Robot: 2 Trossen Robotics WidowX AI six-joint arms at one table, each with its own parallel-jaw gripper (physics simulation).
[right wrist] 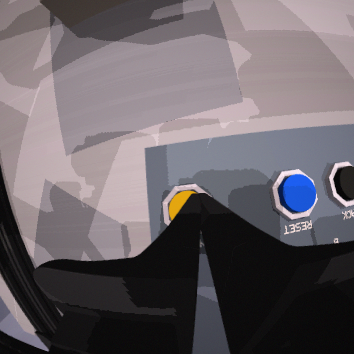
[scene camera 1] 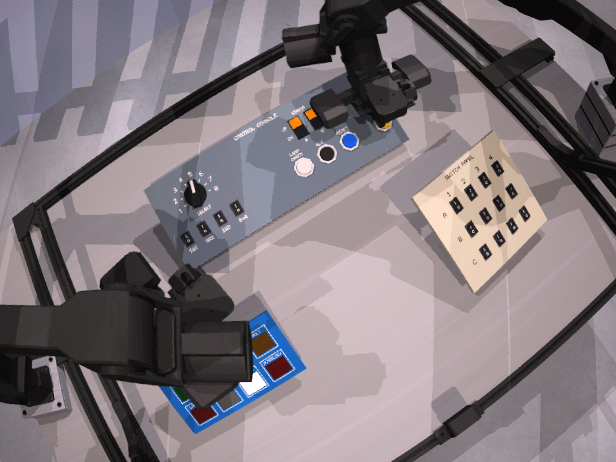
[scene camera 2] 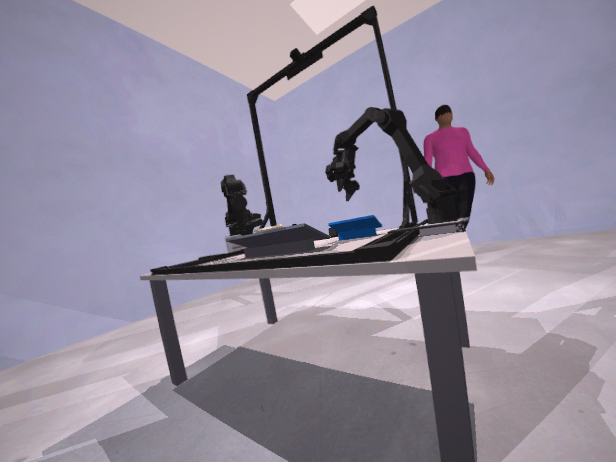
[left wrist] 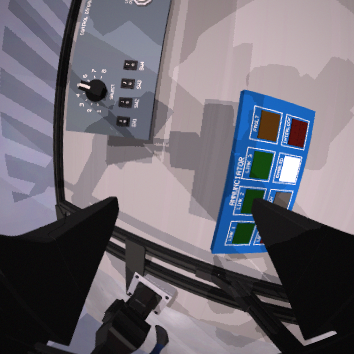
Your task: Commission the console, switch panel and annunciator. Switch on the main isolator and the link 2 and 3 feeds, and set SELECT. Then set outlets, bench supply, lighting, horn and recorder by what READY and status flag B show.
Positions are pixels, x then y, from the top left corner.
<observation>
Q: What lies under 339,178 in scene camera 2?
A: My left gripper.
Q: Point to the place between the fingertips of my left gripper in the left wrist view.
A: At 185,204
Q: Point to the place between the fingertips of my right gripper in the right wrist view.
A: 197,199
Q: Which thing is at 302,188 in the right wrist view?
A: A blue RESET button.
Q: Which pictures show my left gripper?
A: Scene camera 1, scene camera 2 and the left wrist view only.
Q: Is my left gripper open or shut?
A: Open.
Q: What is my left gripper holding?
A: Nothing.
</observation>
